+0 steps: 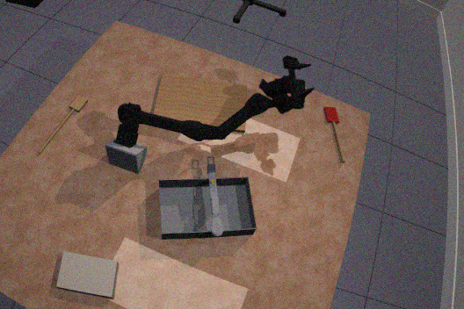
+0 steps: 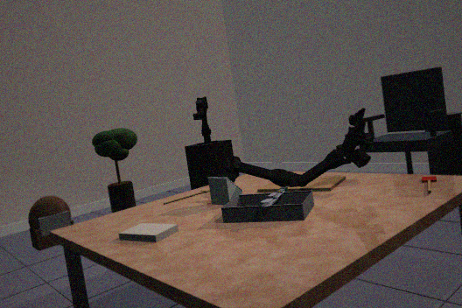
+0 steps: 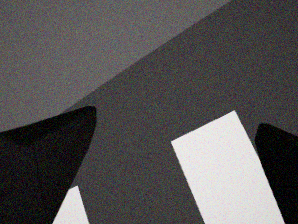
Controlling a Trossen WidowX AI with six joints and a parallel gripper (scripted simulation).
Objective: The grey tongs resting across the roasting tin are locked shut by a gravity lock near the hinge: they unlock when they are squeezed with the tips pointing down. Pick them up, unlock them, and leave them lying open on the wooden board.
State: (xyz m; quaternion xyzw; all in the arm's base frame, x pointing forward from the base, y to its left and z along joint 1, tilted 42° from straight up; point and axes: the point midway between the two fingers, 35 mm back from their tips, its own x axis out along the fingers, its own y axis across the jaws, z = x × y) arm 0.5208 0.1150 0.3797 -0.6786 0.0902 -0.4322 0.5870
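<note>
Right now the yellow lock piece is 210 mm behind my gripper tip, 360 mm to the right of it and 250 mm below it. Round my gripper tip: roasting tin (200 mm behind, 440 mm to the right, 290 mm below); then red spatula (190 mm ahead, 90 mm to the left, 310 mm below); then wooden board (360 mm behind, 310 mm below).
</note>
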